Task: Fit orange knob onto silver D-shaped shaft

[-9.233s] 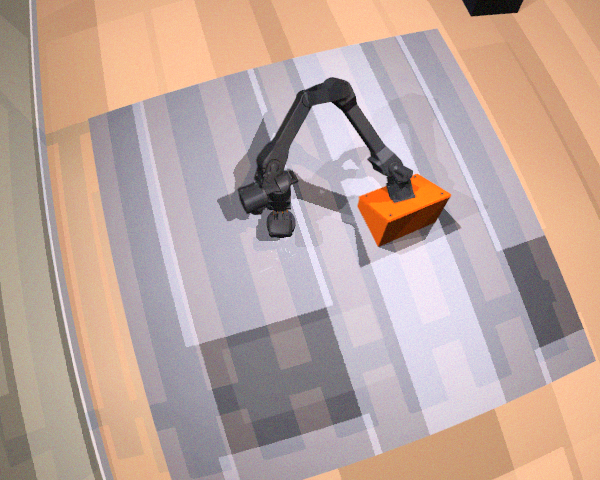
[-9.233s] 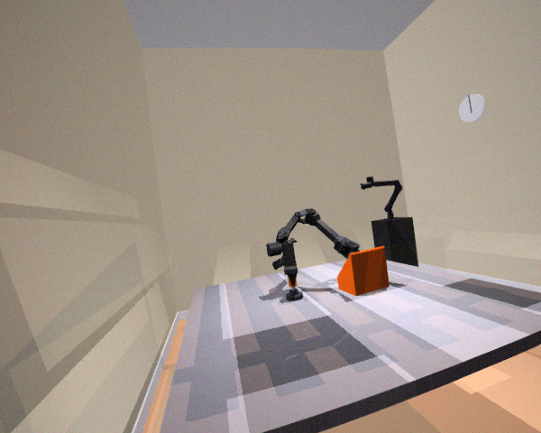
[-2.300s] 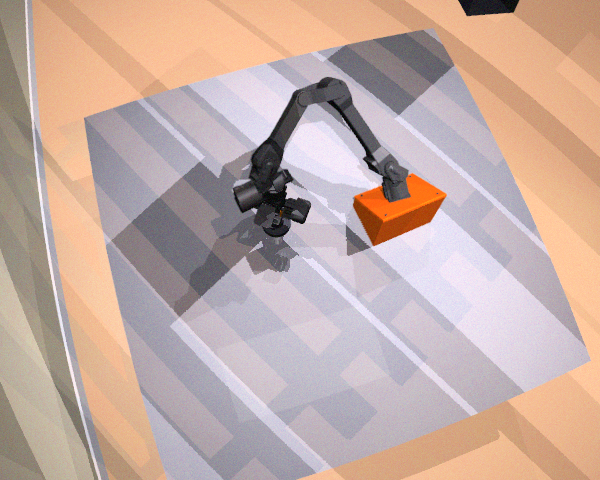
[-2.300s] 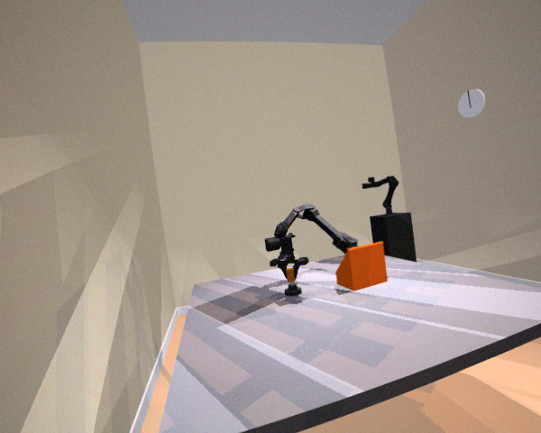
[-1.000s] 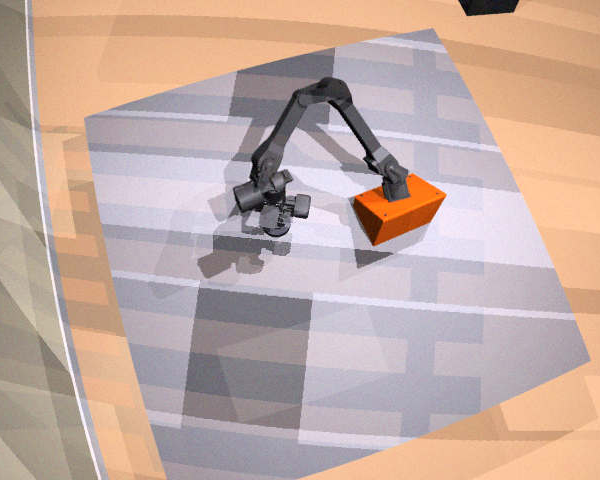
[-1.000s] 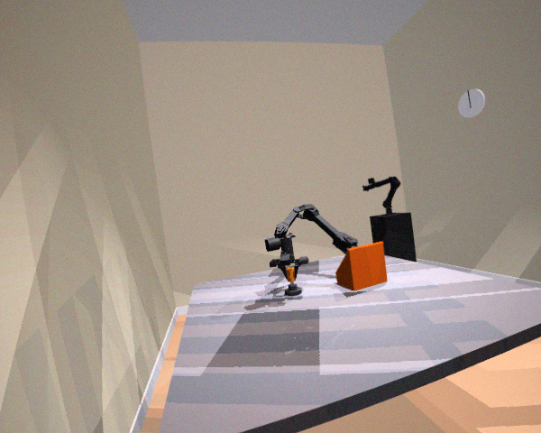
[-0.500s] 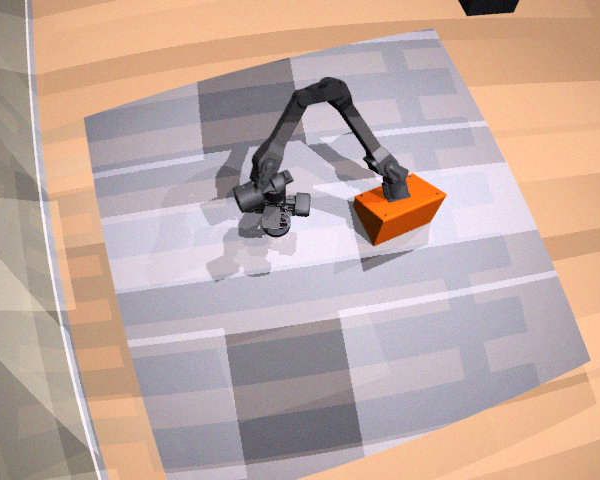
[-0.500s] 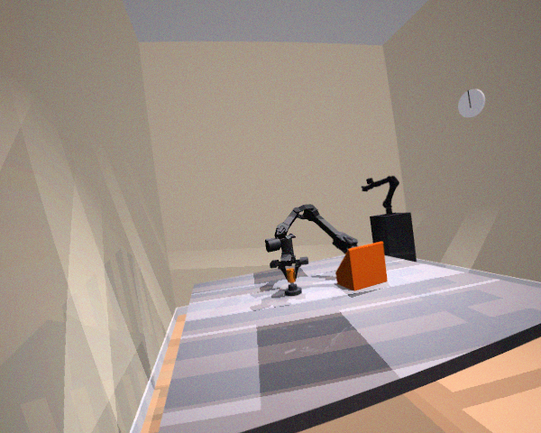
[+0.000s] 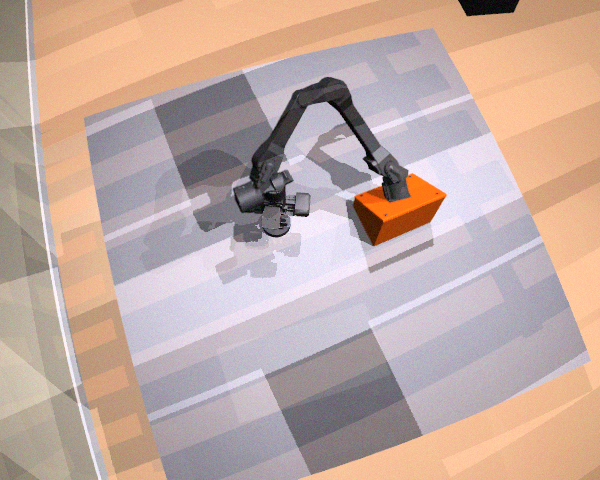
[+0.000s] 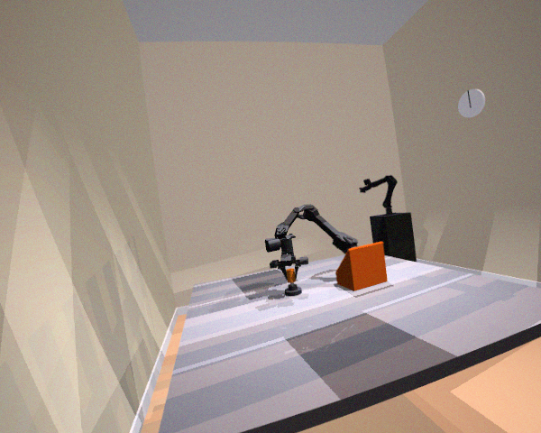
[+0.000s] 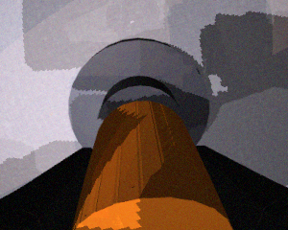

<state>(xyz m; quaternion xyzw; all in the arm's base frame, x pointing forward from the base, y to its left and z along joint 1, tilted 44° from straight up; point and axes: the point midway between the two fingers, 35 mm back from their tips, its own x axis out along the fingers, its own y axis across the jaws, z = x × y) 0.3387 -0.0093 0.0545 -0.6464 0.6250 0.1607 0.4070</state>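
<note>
My gripper tip is 3 cm below the orange knob. Also, from my gripper tip: dark round pedestal 4 cm below.
</note>
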